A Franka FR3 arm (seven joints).
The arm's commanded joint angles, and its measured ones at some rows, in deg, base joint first. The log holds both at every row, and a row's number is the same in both.
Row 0, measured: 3.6 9.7 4.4 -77.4 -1.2 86.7 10.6
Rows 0 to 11, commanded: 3.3 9.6 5.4 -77.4 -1.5 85.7 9.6; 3.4 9.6 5.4 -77.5 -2.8 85.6 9.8; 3.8 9.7 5.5 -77.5 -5.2 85.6 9.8; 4.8 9.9 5.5 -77.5 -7.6 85.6 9.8; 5.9 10.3 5.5 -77.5 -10.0 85.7 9.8; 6.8 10.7 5.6 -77.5 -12.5 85.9 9.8; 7.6 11.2 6.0 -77.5 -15.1 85.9 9.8; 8.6 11.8 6.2 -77.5 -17.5 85.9 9.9; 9.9 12.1 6.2 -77.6 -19.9 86.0 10.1; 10.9 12.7 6.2 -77.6 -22.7 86.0 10.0; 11.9 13.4 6.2 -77.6 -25.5 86.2 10.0; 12.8 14.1 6.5 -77.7 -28.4 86.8 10.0
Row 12, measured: 10.4 12.1 6.2 -77.9 -21.0 86.2 10.5
